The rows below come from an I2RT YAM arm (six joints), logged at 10 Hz.
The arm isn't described. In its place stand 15 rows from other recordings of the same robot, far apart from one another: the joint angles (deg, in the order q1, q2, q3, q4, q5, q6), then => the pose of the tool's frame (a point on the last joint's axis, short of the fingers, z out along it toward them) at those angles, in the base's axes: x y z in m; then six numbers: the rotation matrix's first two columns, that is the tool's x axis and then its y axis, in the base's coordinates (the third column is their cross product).
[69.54, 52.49, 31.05, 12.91, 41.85, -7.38] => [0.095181, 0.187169, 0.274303, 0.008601, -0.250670, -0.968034, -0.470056, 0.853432, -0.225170]
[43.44, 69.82, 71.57, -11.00, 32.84, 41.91] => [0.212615, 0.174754, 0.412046, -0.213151, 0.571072, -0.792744, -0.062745, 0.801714, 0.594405]
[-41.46, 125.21, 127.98, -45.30, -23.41, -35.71] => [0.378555, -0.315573, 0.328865, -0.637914, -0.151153, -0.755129, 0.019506, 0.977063, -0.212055]
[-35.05, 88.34, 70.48, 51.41, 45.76, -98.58] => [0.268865, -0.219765, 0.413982, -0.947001, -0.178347, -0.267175, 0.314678, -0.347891, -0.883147]
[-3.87, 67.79, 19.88, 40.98, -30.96, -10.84] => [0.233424, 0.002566, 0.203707, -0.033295, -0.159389, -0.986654, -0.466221, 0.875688, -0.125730]
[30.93, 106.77, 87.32, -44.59, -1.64, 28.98] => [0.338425, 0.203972, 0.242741, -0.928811, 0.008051, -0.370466, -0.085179, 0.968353, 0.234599]
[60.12, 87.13, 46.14, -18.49, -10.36, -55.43] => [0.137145, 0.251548, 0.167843, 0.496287, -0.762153, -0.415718, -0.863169, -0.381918, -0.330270]
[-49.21, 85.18, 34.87, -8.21, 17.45, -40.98] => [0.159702, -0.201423, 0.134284, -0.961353, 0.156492, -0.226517, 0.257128, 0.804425, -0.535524]
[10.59, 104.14, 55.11, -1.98, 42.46, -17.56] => [0.351913, 0.041346, 0.145925, -0.813474, -0.378530, -0.441560, 0.038284, 0.722716, -0.690083]
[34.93, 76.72, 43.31, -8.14, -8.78, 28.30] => [0.225314, 0.163985, 0.213206, -0.791462, 0.018737, -0.610931, -0.322890, 0.835859, 0.443939]
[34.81, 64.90, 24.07, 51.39, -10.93, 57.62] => [0.192975, 0.142393, 0.257753, -0.522017, 0.646975, -0.555808, -0.509199, 0.286386, 0.811603]
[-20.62, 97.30, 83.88, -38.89, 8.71, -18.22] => [0.346772, -0.136241, 0.290457, -0.839437, -0.014357, -0.543268, 0.181391, 0.934923, -0.304987]
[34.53, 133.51, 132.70, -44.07, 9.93, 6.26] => [0.435879, 0.292456, 0.284539, -0.627754, -0.301552, -0.717629, -0.391565, 0.919113, -0.043691]
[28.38, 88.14, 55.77, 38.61, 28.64, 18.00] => [0.320534, 0.153774, 0.308309, 0.091580, 0.357732, -0.929323, -0.027612, 0.933798, 0.356734]
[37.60, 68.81, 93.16, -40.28, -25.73, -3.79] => [0.168864, 0.149550, 0.486217, -0.158784, -0.197437, -0.967371, -0.892846, 0.446950, 0.055331]
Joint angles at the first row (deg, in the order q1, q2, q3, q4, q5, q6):
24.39, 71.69, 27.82, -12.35, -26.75, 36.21
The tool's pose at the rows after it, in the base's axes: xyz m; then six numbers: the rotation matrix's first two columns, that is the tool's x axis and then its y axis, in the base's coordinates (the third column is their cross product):
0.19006 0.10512 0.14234 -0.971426 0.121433 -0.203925 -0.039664 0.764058 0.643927
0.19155 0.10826 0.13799 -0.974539 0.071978 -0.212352 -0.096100 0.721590 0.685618
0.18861 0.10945 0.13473 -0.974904 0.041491 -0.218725 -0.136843 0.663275 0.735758
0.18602 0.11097 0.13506 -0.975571 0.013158 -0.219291 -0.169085 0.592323 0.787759
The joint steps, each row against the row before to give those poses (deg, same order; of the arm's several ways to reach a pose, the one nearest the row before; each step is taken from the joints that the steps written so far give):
0.04, 2.36, -0.31, 1.68, -1.94, -0.47
0.00, 1.66, -0.70, 3.55, -4.21, -1.81
0.00, 0.14, -1.84, 4.19, -4.52, -0.20
0.02, -0.26, -1.31, 3.55, -5.06, 0.58

